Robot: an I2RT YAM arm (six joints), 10 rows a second.
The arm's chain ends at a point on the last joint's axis. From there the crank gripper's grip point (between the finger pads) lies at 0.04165 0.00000 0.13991 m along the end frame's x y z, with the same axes.
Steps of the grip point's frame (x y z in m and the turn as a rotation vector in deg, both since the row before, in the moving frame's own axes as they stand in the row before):
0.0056, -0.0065, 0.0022, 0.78, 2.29, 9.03
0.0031, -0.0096, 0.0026, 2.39, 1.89, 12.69
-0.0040, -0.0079, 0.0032, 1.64, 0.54, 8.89
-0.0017, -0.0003, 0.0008, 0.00, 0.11, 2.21
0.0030, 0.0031, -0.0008, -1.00, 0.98, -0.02
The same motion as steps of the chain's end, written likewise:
0.0004, -0.0116, 0.0039, 0.78, 2.29, 9.03
-0.0011, -0.0135, 0.0040, 2.39, 1.89, 12.69
-0.0051, -0.0105, 0.0036, 1.64, 0.54, 8.89
-0.0019, -0.0019, 0.0009, 0.00, 0.11, 2.21
0.0006, 0.0007, 0.0000, -1.00, 0.98, -0.02

